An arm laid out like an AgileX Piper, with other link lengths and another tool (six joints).
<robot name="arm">
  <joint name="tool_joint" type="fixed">
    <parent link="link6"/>
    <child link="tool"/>
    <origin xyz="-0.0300 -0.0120 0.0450" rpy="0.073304 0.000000 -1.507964"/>
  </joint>
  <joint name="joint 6" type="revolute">
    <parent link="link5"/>
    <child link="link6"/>
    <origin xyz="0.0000 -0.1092 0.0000" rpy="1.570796 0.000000 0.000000"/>
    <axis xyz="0 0 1"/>
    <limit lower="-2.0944" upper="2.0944"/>
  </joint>
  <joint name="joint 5" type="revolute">
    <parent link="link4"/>
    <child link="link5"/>
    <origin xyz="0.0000 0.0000 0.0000" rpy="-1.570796 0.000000 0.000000"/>
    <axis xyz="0 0 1"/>
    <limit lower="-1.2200" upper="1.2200"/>
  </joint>
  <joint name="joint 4" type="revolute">
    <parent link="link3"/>
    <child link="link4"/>
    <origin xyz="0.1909 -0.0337 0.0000" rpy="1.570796 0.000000 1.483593"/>
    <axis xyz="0 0 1"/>
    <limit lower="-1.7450" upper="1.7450"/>
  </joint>
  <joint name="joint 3" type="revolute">
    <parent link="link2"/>
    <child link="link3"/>
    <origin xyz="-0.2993 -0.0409 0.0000"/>
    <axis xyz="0 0 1"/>
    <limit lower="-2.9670" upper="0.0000"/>
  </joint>
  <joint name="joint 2" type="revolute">
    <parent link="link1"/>
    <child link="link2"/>
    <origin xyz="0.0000 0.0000 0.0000" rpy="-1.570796 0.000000 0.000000"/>
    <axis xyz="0 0 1"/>
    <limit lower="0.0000" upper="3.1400"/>
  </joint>
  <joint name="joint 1" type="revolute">
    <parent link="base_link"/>
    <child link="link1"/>
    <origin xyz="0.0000 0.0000 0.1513"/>
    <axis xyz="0 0 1"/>
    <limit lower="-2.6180" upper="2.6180"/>
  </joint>
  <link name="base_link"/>
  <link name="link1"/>
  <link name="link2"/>
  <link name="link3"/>
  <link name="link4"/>
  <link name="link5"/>
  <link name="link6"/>
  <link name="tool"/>
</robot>
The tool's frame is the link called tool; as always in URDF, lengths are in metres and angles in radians.
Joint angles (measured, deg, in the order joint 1, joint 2, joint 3, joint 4, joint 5, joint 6), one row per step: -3.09 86.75 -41.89 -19.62 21.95 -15.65; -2.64 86.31 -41.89 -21.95 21.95 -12.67; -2.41 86.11 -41.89 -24.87 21.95 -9.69; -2.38 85.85 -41.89 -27.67 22.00 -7.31; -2.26 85.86 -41.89 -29.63 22.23 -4.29; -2.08 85.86 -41.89 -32.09 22.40 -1.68; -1.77 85.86 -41.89 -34.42 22.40 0.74; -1.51 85.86 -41.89 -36.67 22.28 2.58; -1.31 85.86 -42.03 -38.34 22.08 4.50; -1.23 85.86 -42.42 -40.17 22.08 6.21; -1.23 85.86 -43.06 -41.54 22.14 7.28; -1.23 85.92 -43.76 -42.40 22.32 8.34; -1.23 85.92 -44.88 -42.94 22.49 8.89; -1.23 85.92 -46.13 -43.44 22.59 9.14; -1.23 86.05 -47.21 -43.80 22.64 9.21; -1.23 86.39 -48.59 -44.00 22.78 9.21; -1.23 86.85 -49.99 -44.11 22.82 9.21; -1.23 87.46 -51.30 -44.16 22.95 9.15; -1.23 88.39 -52.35 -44.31 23.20 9.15; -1.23 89.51 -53.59 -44.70 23.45 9.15
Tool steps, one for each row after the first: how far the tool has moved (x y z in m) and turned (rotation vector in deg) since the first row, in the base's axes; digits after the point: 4 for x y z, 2 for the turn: 0.0001 -0.0004 0.0030 -0.37 -0.82 -0.63; 0.0005 -0.0021 0.0050 -1.17 -1.43 -1.09; 0.0007 -0.0044 0.0073 -2.17 -2.00 -1.31; 0.0008 -0.0065 0.0079 -2.24 -2.31 -2.59; 0.0012 -0.0081 0.0088 -2.89 -2.65 -3.10; 0.0021 -0.0087 0.0101 -3.45 -3.15 -3.33; 0.0032 -0.0089 0.0114 -4.19 -3.66 -3.11; 0.0047 -0.0092 0.0133 -4.39 -4.39 -3.35; 0.0068 -0.0102 0.0162 -4.89 -5.19 -3.52; 0.0096 -0.0113 0.0200 -5.40 -6.05 -3.56; 0.0122 -0.0124 0.0234 -5.57 -6.81 -4.00; 0.0161 -0.0132 0.0290 -5.75 -7.94 -4.24; 0.0204 -0.0138 0.0354 -6.03 -9.18 -4.24; 0.0243 -0.0141 0.0403 -6.28 -10.13 -4.14; 0.0293 -0.0145 0.0454 -6.49 -11.07 -4.14; 0.0347 -0.0147 0.0500 -6.58 -11.98 -4.15; 0.0399 -0.0150 0.0532 -6.70 -12.58 -4.18; 0.0448 -0.0156 0.0531 -6.93 -12.52 -4.22; 0.0507 -0.0163 0.0529 -7.35 -12.47 -4.12
